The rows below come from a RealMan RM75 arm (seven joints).
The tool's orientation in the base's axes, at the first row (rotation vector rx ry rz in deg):
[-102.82 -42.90 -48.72]
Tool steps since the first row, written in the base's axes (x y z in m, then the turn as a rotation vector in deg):
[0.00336 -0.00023 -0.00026 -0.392 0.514 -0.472]
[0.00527 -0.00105 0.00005 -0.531 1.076 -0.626]
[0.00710 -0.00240 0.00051 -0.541 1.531 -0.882]
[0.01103 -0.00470 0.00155 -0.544 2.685 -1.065]
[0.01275 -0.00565 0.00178 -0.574 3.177 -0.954]
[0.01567 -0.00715 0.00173 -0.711 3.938 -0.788]
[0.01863 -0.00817 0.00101 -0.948 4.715 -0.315]
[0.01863 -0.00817 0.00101 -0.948 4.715 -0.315]
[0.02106 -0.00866 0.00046 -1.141 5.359 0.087]
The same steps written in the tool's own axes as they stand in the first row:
[0.00166 0.00288 0.00058 -0.549 -0.246 0.528]
[0.00290 0.00452 0.00014 -0.690 -0.466 1.067]
[0.00416 0.00620 -0.00086 -0.853 -0.497 1.562]
[0.00697 0.00957 -0.00245 -0.873 -0.793 2.692]
[0.00803 0.01114 -0.00303 -0.744 -1.037 3.115]
[0.00947 0.01399 -0.00379 -0.599 -1.484 3.751]
[0.01044 0.01705 -0.00391 -0.259 -2.172 4.295]
[0.01044 0.01705 -0.00391 -0.259 -2.172 4.295]
[0.01131 0.01942 -0.00369 0.033 -2.743 4.744]

